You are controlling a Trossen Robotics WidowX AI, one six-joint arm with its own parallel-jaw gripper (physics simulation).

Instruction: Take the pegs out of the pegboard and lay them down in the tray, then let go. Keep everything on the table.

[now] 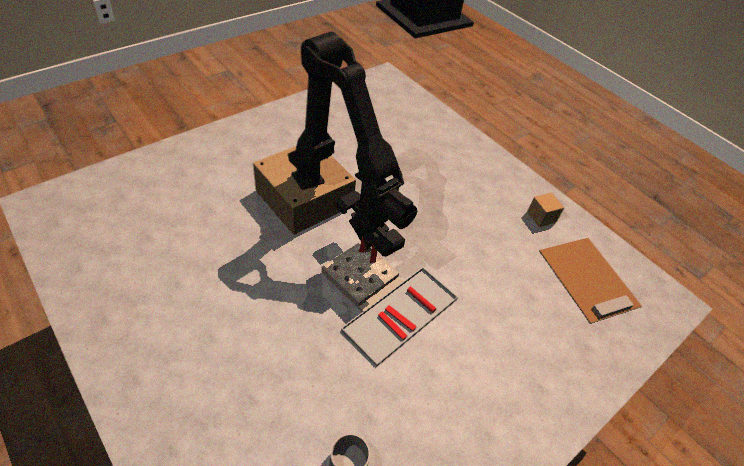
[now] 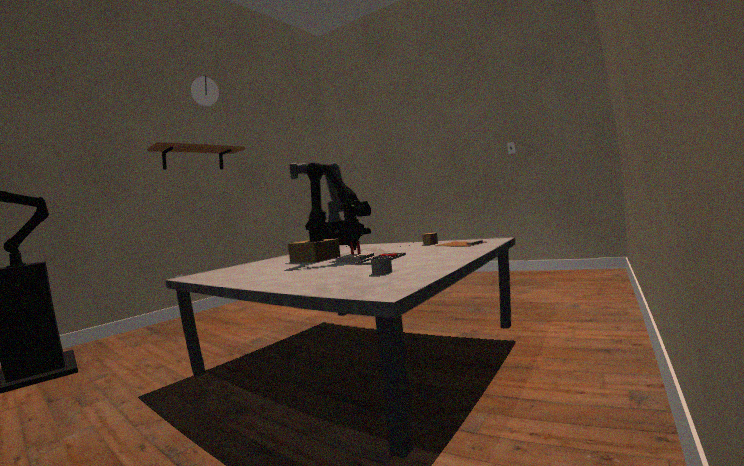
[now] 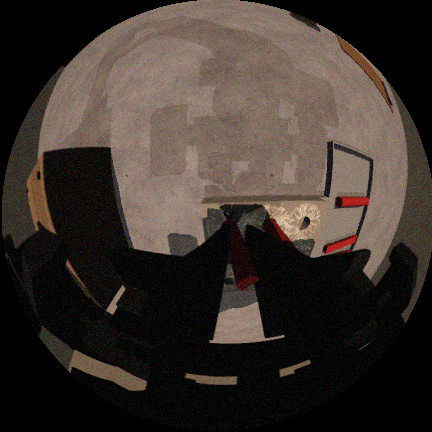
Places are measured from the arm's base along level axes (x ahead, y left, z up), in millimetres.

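Pixels of known places: gripper, between the fingertips: (image 1: pixel 366 246) (image 2: pixel 353 250) (image 3: pixel 236 229); arm's base, origin of its link: (image 1: pixel 308 178) (image 2: pixel 315 240).
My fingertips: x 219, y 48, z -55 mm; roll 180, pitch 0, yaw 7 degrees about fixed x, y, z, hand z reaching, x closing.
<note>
For each thing: its top centre in the pictures, then the offset to it from my fingertips. "*": a spot on its surface instead.
- grey pegboard, centre of its top: (image 3: pixel 272 255) (image 1: pixel 363 272) (image 2: pixel 356 255) dx +53, dy -38, dz -19 mm
- standing peg, centre of its top: (image 3: pixel 297 272) (image 1: pixel 375 244) dx +32, dy +0, dz +43 mm
- tray, centre of its top: (image 3: pixel 341 238) (image 1: pixel 401 311) (image 2: pixel 381 257) dx +181, dy -10, dz -32 mm
- small wooden cube, centre of its top: (image 1: pixel 549 202) (image 2: pixel 429 233) dx +100, dy +513, dz +18 mm
- brown board, centre of its top: (image 1: pixel 591 274) (image 2: pixel 460 241) dx +315, dy +478, dz -27 mm
- pale block, a spot on its surface: (image 1: pixel 613 306) * dx +410, dy +455, dz -27 mm
- grey cup, centre of its top: (image 1: pixel 350 453) (image 2: pixel 380 257) dx +406, dy -273, dz +13 mm
The grey pegboard (image 1: pixel 349 268) (image 3: pixel 287 212) lies flat, with two dark red pegs standing upright in its far part. My gripper (image 1: pixel 363 239) (image 3: pixel 236 229) points down over it, shut on the peg nearer the arm's base (image 1: pixel 362 247) (image 3: pixel 243 270); this peg fills the gap between the fingertips. Its lower end appears to be at the board; whether it is fully seated is unclear. The other standing peg (image 1: pixel 373 254) (image 3: pixel 279 231) is just beside the finger on the tray side. The tray (image 1: pixel 367 334) (image 3: pixel 350 172) holds three bright red pegs (image 1: pixel 421 299) (image 1: pixel 400 318) (image 1: pixel 392 325), lying flat.
The arm stands on a wooden block (image 1: pixel 277 170) (image 3: pixel 80 200). A small wooden cube (image 1: pixel 545 209) (image 2: pixel 429 238) and a brown board (image 1: pixel 576 274) bearing a pale block (image 1: pixel 613 306) are at the right. A grey cup (image 2: pixel 381 266) stands near the table's front.
</note>
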